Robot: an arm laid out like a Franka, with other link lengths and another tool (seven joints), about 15 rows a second.
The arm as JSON. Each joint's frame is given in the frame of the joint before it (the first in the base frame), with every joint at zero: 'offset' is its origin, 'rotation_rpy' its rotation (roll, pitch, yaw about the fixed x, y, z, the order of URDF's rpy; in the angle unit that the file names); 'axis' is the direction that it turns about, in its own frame. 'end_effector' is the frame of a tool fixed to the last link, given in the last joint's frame.
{
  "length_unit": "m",
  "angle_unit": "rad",
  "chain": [
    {
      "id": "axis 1",
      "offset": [
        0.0,
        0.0,
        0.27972
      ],
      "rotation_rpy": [
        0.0,
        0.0,
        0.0
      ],
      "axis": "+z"
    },
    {
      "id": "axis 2",
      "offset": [
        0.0,
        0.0,
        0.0
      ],
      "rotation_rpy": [
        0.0,
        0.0,
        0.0
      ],
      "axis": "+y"
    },
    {
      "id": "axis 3",
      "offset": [
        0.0,
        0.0,
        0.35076
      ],
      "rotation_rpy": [
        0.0,
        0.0,
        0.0
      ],
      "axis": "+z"
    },
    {
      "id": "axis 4",
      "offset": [
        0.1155,
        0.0,
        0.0
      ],
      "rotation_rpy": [
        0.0,
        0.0,
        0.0
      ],
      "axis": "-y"
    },
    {
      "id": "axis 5",
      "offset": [
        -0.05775,
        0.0,
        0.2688
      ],
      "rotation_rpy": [
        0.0,
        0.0,
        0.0
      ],
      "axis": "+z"
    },
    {
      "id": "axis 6",
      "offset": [
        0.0,
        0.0,
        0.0
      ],
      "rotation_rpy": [
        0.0,
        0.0,
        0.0
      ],
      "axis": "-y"
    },
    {
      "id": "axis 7",
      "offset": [
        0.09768,
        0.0,
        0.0
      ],
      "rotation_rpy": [
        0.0,
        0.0,
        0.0
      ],
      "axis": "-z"
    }
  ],
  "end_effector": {
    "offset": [
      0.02,
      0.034,
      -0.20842
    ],
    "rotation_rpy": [
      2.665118,
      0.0,
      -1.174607
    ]
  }
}
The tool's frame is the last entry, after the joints.
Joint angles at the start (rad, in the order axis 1, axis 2, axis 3, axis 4, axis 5, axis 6, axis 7):
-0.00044, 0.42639, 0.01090, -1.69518, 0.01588, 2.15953, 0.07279
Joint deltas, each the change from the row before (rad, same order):
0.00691, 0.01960, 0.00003, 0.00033, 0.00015, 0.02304, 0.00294
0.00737, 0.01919, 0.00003, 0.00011, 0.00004, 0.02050, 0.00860
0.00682, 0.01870, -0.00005, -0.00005, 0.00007, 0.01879, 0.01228
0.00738, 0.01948, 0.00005, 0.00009, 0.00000, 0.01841, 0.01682
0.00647, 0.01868, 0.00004, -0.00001, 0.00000, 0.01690, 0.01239
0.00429, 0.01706, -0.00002, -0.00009, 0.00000, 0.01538, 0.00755
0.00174, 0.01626, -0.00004, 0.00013, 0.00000, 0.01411, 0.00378
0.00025, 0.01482, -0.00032, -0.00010, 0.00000, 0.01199, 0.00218
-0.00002, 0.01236, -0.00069, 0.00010, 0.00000, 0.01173, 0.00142
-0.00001, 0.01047, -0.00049, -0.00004, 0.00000, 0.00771, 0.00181
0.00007, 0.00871, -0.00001, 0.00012, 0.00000, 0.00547, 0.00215
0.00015, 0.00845, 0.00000, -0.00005, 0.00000, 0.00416, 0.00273
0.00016, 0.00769, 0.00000, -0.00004, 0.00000, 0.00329, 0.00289
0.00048, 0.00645, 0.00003, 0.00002, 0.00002, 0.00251, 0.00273
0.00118, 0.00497, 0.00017, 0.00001, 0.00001, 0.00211, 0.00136
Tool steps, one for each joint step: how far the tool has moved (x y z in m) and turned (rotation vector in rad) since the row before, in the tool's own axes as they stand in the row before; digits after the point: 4 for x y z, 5 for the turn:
-0.0028, -0.0087, 0.0064, 0.00360, 0.00229, -0.00282
-0.0032, -0.0083, 0.0068, 0.00134, -0.00068, 0.00143
-0.0029, -0.0078, 0.0071, 0.00002, -0.00300, 0.00509
-0.0033, -0.0080, 0.0076, -0.00097, -0.00504, 0.00838
-0.0031, -0.0072, 0.0077, -0.00176, -0.00356, 0.00518
-0.0019, -0.0061, 0.0073, -0.00174, -0.00220, 0.00291
-0.0005, -0.0053, 0.0072, -0.00197, -0.00158, 0.00185
0.0005, -0.0044, 0.0070, -0.00288, -0.00162, 0.00194
0.0009, -0.0038, 0.0055, -0.00061, -0.00077, 0.00211
0.0005, -0.0029, 0.0052, -0.00278, -0.00145, 0.00195
0.0001, -0.0023, 0.0044, -0.00303, -0.00169, 0.00165
0.0000, -0.0021, 0.0046, -0.00421, -0.00218, 0.00194
0.0000, -0.0019, 0.0043, -0.00431, -0.00226, 0.00206
-0.0003, -0.0016, 0.0036, -0.00381, -0.00194, 0.00165
-0.0008, -0.0013, 0.0027, -0.00276, -0.00077, -0.00024

